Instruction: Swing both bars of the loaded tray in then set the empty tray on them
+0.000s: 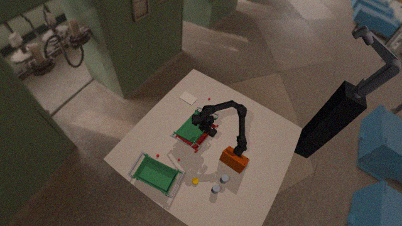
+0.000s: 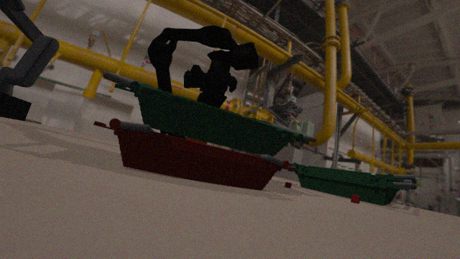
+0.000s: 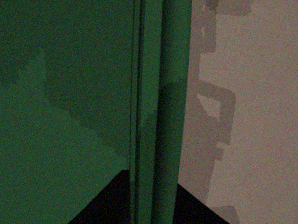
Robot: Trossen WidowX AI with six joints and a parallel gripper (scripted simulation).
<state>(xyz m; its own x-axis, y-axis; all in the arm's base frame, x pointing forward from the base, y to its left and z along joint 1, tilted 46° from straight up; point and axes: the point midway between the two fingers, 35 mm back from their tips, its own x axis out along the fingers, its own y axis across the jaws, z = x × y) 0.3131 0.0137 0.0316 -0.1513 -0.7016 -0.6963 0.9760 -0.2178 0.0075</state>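
The green tray is 8 cm ahead of my gripper tip and 1 cm to the right of it. Round my gripper tip: yellow disc: 34 cm to the left, 12 cm below, 12 cm behind; white card: 33 cm to the right, 32 cm ahead, 12 cm below.
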